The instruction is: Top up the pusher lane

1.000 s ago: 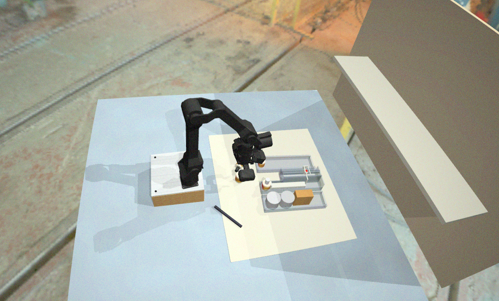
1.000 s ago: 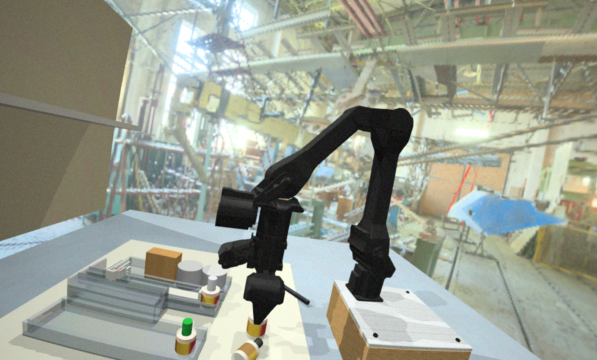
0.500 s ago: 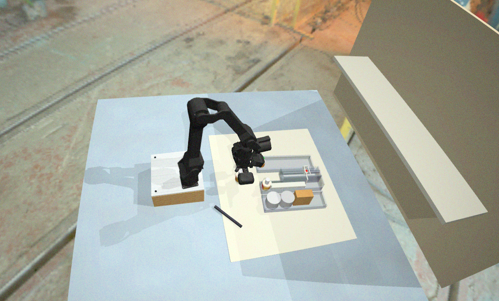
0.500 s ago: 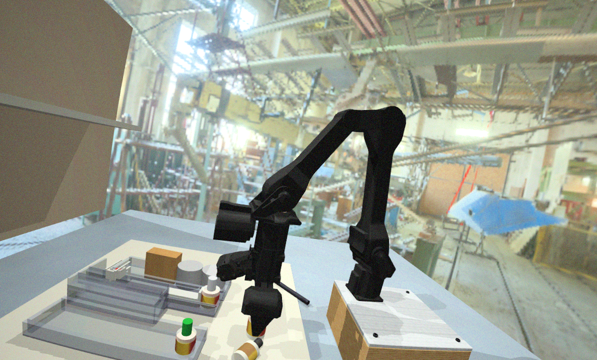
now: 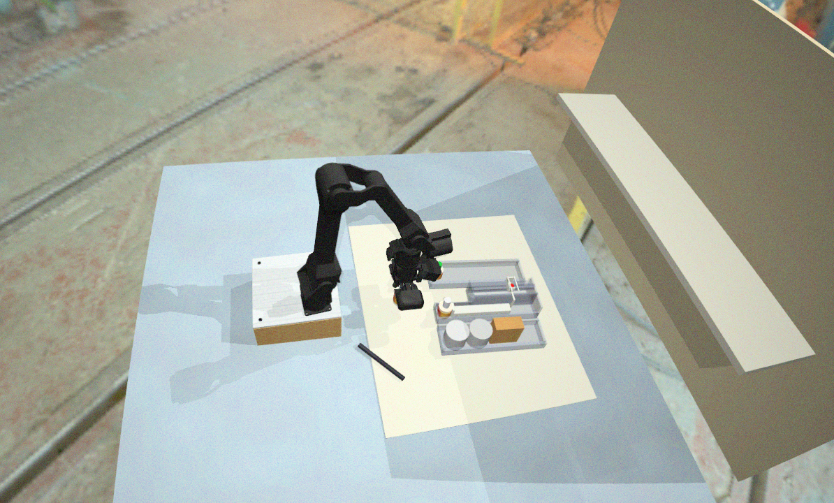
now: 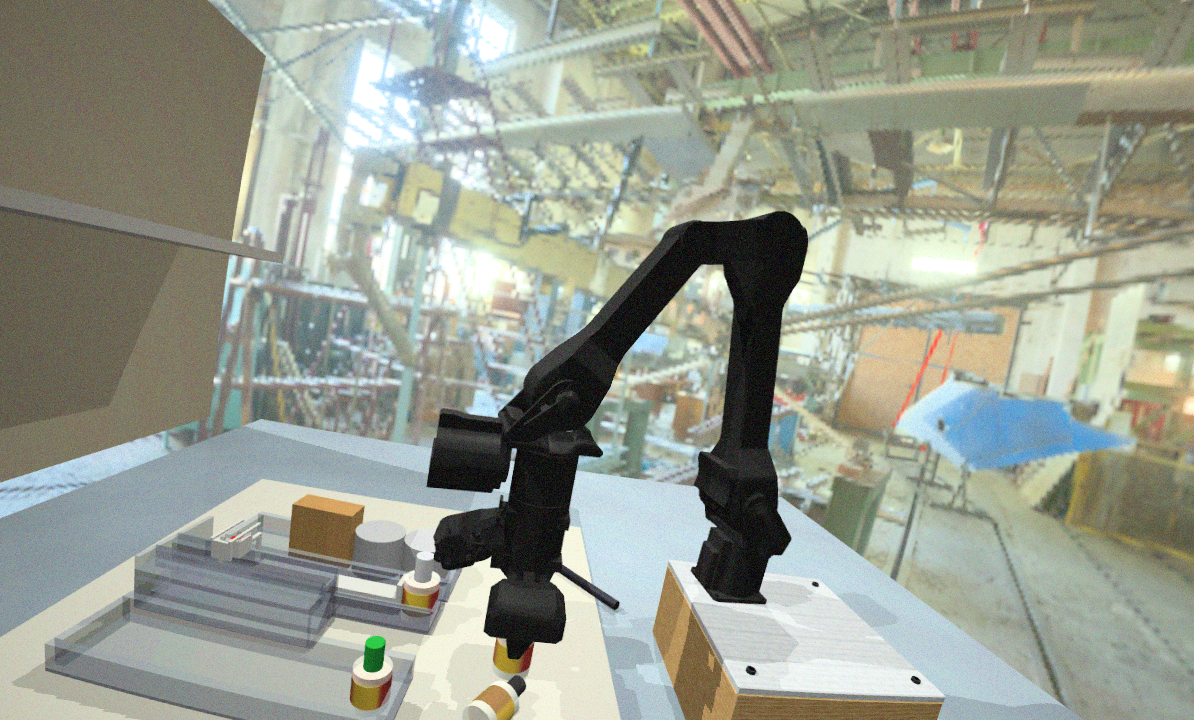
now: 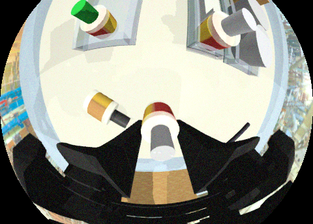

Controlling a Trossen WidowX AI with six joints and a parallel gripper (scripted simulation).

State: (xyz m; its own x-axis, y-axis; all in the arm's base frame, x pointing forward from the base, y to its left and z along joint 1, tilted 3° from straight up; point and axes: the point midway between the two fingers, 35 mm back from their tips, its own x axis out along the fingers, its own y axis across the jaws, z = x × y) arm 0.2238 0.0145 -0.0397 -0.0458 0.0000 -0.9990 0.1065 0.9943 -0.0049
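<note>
Right now my gripper tip is 60 mm to the right of the small bottle, 10 mm short of it and 10 mm above it. Also, from my gripper tip: white pusher plate (210 mm ahead, 60 mm to the right, 20 mm above); then tan box (230 mm ahead, 170 mm to the right, 10 mm above); then black rod (160 mm to the right, 100 mm behind, 20 mm below).
</note>
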